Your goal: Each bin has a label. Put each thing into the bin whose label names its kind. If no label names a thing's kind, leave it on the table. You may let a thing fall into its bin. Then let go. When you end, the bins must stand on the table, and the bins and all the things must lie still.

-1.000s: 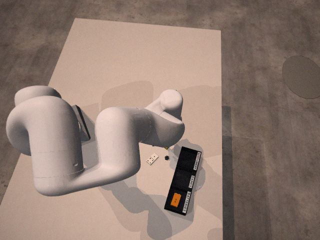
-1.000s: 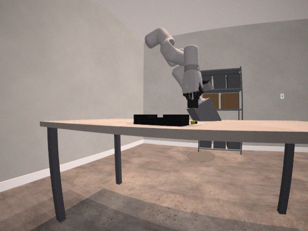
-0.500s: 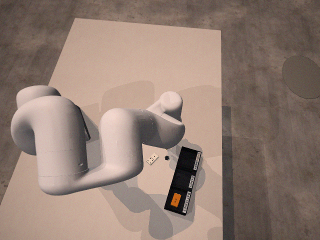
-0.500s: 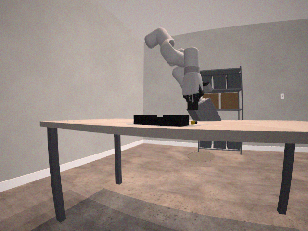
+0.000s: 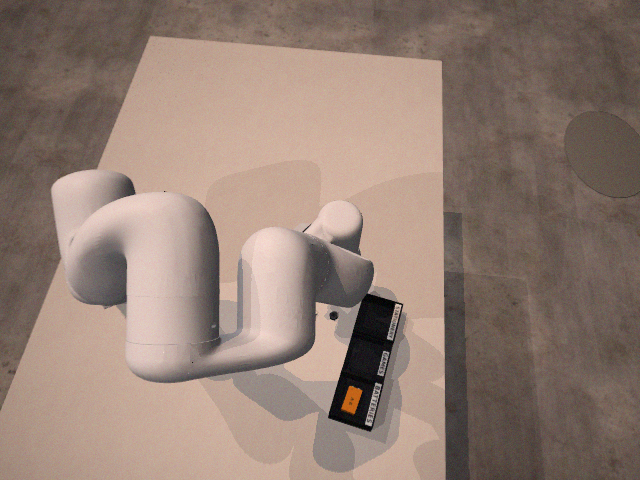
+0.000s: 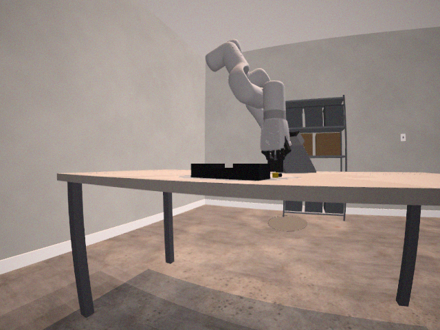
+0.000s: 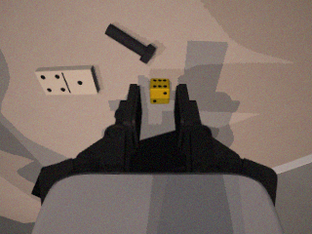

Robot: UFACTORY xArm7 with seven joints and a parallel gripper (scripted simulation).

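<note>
Right now my hand is 3 cm above the yellow die. From my hand the other things lie so: black screw (4 cm behind, 3 cm below, 1 cm to the left); white domino (6 cm to the right, 6 cm behind, 3 cm below); black nut (5 cm to the right, 3 cm below, 1 cm ahead).
</note>
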